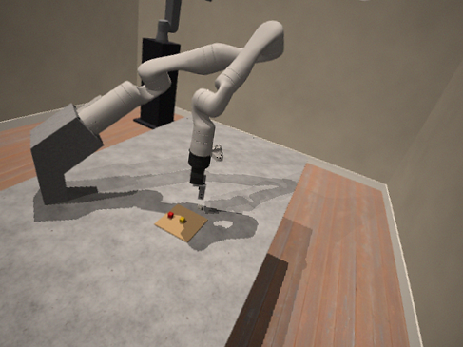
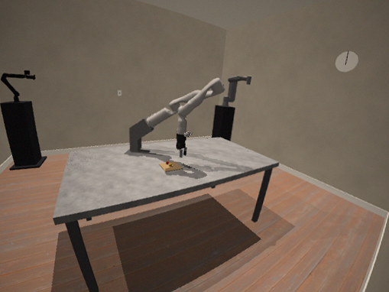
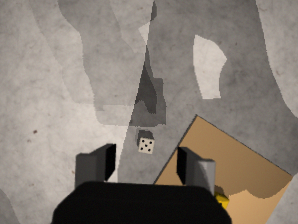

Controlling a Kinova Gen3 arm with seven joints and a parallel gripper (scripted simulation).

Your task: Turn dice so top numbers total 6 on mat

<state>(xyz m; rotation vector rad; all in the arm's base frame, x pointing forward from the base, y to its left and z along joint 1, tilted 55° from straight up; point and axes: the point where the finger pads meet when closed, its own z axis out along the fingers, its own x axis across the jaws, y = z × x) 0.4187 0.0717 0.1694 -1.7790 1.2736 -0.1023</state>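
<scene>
The white die lies 9 cm below my hand. Round my hand: tan mat (10 cm to the right, 9 cm below); then red die (11 cm to the right, 8 cm below, 5 cm behind); then yellow die (10 cm to the right, 8 cm below).
</scene>
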